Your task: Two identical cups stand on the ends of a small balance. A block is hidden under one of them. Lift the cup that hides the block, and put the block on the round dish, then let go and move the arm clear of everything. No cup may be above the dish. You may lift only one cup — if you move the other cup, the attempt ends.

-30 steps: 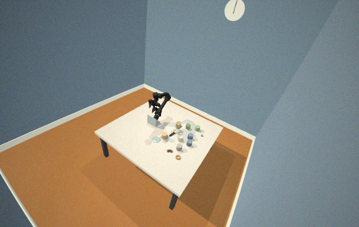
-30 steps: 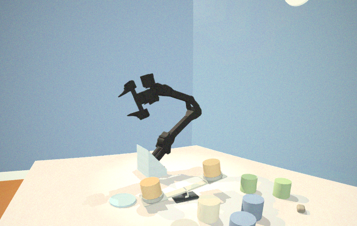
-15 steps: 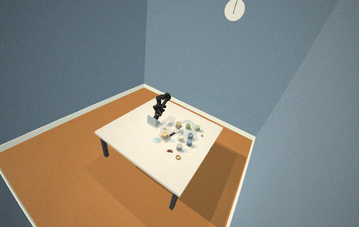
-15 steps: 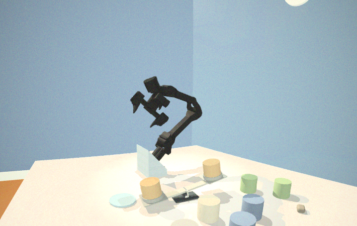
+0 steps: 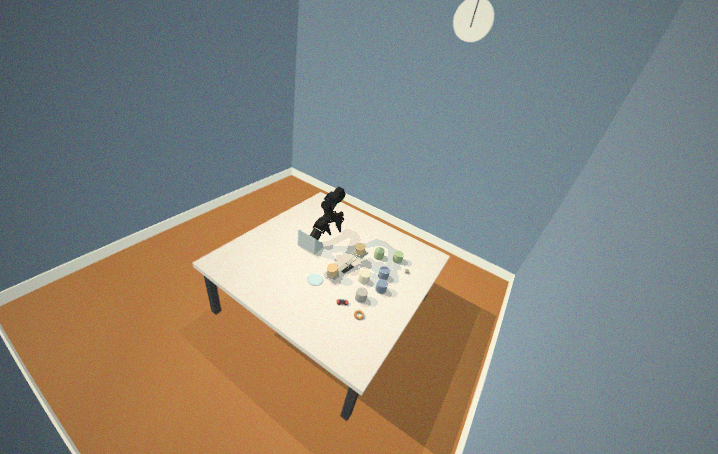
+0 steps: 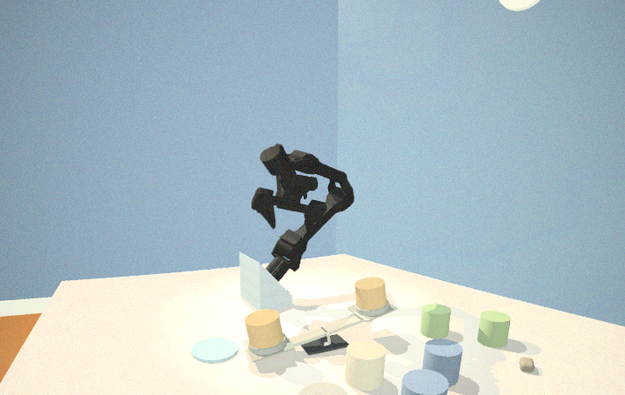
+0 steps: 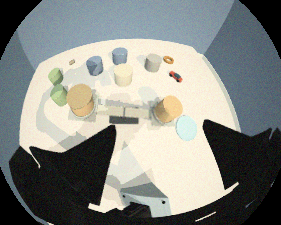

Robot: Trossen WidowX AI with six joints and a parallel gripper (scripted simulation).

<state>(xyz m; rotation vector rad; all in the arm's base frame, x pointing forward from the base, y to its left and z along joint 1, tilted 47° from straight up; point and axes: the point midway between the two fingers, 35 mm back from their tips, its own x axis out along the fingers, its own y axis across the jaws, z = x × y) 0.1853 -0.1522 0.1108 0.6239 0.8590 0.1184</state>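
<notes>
Now: the orange cup 80 mm ahead of my gripper tip, 130 mm to the right of it and 190 mm below it. From my gripper tip the other things lie so: round light-blue dish (20 mm ahead, 200 mm to the right, 250 mm below); then teal block (90 mm ahead, 110 mm to the right, 210 mm below); then red toy car (270 mm ahead, 240 mm to the right, 240 mm below).
</notes>
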